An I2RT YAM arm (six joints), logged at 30 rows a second.
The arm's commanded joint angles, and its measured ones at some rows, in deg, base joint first. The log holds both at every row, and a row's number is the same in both.
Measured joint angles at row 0:
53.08 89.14 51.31 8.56 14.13 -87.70
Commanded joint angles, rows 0 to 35:
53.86 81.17 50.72 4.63 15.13 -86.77
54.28 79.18 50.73 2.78 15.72 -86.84
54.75 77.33 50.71 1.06 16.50 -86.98
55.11 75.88 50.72 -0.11 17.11 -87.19
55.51 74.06 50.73 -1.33 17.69 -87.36
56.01 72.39 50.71 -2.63 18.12 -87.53
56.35 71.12 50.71 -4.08 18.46 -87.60
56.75 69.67 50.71 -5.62 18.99 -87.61
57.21 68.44 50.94 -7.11 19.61 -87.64
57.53 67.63 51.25 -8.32 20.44 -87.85
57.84 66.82 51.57 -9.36 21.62 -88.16
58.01 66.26 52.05 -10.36 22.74 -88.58
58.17 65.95 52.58 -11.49 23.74 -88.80
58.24 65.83 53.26 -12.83 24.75 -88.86
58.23 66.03 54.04 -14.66 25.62 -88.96
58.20 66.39 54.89 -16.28 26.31 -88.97
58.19 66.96 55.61 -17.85 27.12 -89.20
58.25 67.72 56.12 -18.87 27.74 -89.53
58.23 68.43 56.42 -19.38 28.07 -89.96
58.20 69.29 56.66 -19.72 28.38 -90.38
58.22 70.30 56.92 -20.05 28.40 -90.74
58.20 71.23 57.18 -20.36 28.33 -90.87
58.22 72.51 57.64 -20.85 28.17 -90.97
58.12 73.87 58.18 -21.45 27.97 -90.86
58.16 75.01 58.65 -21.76 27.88 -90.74
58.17 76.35 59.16 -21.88 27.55 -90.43
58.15 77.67 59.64 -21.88 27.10 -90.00
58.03 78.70 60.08 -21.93 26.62 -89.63
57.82 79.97 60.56 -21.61 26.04 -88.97
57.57 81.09 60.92 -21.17 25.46 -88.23
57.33 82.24 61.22 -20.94 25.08 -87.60
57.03 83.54 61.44 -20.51 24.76 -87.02
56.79 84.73 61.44 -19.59 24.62 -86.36
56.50 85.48 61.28 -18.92 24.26 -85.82
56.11 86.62 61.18 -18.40 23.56 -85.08
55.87 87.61 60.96 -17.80 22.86 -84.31
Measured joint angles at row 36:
56.86 85.54 60.34 -19.68 24.97 -86.96
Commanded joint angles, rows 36 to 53:
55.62 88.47 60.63 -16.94 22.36 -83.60
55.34 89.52 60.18 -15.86 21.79 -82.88
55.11 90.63 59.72 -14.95 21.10 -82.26
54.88 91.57 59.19 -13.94 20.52 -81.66
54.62 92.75 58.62 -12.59 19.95 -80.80
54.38 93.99 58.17 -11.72 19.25 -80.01
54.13 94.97 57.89 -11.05 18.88 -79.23
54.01 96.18 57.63 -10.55 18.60 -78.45
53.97 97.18 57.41 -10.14 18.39 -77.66
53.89 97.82 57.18 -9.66 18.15 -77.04
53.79 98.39 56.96 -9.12 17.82 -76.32
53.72 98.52 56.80 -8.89 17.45 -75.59
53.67 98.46 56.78 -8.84 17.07 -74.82
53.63 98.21 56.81 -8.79 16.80 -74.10
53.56 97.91 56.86 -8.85 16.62 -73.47
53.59 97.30 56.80 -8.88 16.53 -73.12
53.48 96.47 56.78 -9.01 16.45 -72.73
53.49 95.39 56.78 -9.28 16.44 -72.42
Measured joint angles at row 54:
53.71 96.90 58.06 -8.82 18.57 -75.99
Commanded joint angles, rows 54 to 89:
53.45 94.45 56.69 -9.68 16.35 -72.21
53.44 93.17 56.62 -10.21 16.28 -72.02
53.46 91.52 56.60 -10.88 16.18 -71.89
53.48 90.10 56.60 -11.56 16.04 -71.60
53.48 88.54 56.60 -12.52 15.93 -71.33
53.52 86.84 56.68 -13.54 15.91 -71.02
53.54 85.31 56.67 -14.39 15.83 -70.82
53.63 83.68 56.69 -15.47 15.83 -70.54
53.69 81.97 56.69 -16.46 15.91 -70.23
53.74 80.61 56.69 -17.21 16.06 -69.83
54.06 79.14 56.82 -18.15 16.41 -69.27
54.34 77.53 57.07 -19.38 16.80 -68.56
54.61 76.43 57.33 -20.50 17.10 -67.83
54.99 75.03 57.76 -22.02 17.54 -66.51
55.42 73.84 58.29 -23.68 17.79 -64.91
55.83 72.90 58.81 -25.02 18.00 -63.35
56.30 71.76 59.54 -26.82 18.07 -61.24
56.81 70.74 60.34 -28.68 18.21 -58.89
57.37 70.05 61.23 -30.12 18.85 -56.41
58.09 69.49 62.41 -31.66 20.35 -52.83
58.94 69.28 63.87 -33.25 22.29 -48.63
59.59 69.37 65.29 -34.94 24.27 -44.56
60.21 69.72 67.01 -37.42 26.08 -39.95
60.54 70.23 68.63 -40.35 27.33 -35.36
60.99 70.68 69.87 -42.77 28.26 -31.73
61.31 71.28 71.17 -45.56 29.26 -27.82
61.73 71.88 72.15 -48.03 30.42 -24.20
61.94 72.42 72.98 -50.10 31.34 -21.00
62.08 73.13 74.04 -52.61 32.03 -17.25
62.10 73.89 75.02 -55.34 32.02 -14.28
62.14 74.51 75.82 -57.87 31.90 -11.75
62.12 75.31 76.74 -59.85 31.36 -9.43
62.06 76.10 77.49 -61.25 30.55 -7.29
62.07 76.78 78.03 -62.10 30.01 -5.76
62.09 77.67 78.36 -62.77 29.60 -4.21
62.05 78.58 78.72 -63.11 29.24 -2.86
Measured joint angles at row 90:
61.71 76.60 77.21 -55.59 29.34 -14.44
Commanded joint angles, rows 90 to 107:
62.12 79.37 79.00 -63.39 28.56 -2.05
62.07 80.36 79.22 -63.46 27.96 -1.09
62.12 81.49 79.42 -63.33 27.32 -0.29
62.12 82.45 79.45 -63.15 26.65 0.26
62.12 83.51 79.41 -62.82 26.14 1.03
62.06 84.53 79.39 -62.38 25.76 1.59
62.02 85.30 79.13 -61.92 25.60 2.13
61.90 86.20 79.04 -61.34 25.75 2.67
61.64 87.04 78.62 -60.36 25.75 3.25
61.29 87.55 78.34 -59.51 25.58 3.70
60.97 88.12 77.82 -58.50 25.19 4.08
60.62 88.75 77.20 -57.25 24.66 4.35
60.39 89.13 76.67 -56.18 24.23 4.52
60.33 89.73 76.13 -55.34 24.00 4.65
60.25 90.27 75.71 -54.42 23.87 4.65
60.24 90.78 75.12 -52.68 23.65 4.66
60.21 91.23 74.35 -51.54 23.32 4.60
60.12 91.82 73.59 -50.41 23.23 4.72
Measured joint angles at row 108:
60.42 90.32 75.77 -54.24 24.71 2.17
